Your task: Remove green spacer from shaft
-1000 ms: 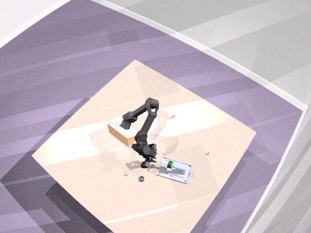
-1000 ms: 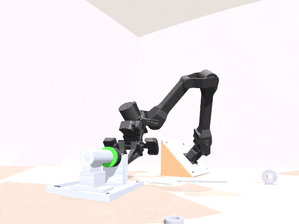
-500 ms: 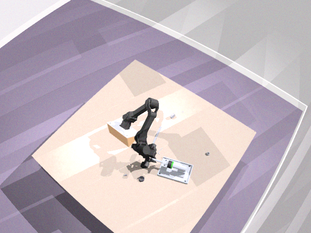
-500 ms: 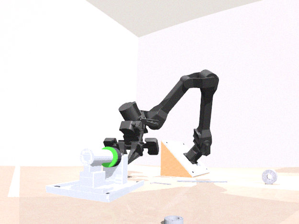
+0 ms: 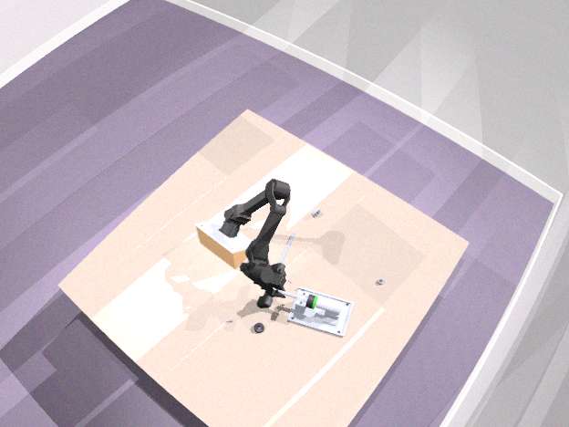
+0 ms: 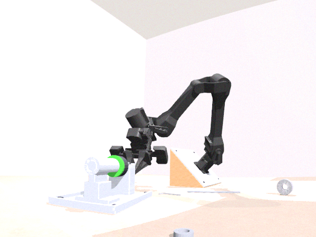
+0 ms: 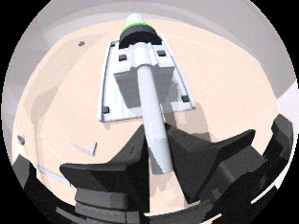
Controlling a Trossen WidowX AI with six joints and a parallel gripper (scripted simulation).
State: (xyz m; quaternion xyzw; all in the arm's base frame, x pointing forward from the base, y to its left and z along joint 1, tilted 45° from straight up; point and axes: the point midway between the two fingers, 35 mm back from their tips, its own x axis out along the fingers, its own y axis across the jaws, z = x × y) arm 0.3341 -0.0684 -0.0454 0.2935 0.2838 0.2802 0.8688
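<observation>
Right now the grey shaft is 5 cm ahead of my gripper tip, 2 cm to the left of it and 2 cm above it. Also, from my gripper tip: green spacer 11 cm ahead, 4 cm to the left, 2 cm above; dark spacer 9 cm ahead, 3 cm to the left, 2 cm above.
</observation>
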